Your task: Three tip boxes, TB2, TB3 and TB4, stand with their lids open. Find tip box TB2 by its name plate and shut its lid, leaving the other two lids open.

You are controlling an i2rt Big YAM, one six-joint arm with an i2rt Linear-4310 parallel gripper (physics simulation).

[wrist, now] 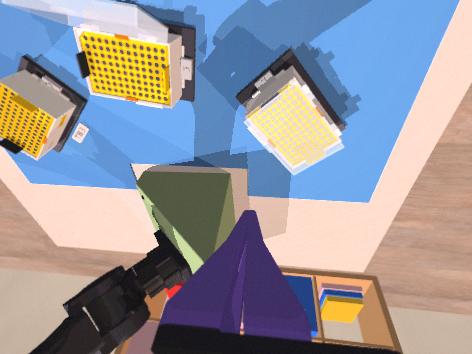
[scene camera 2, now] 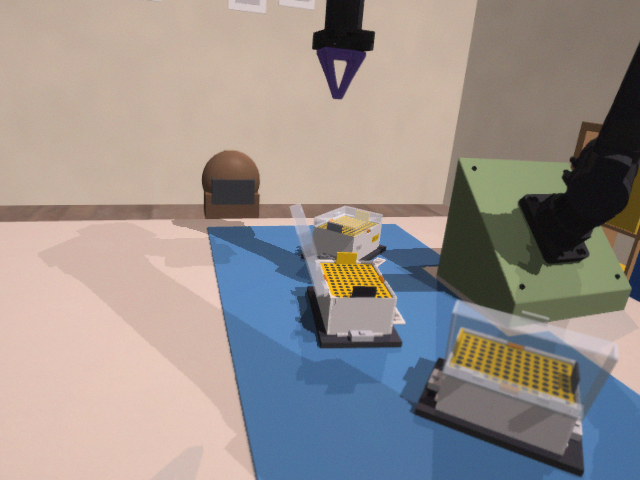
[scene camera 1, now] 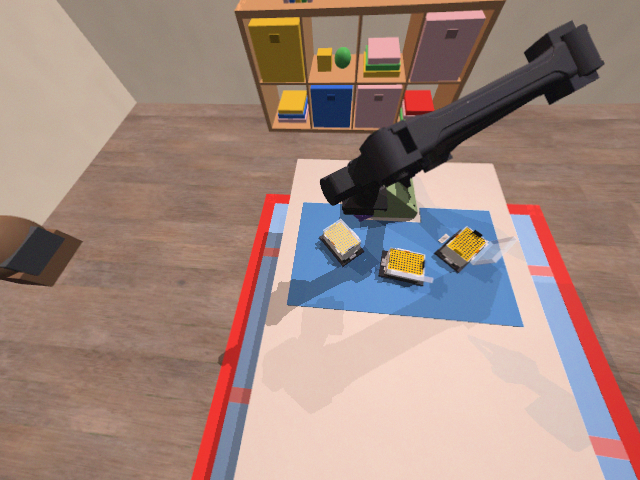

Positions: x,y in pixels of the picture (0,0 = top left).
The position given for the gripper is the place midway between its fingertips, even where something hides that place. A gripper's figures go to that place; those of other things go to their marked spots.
Labels:
The gripper (scene camera 2: 337,99): 71 cm from the lens. A clear lid (scene camera 2: 523,358) is 38 cm from the lens. A clear lid (scene camera 2: 351,221): 78 cm from the lens.

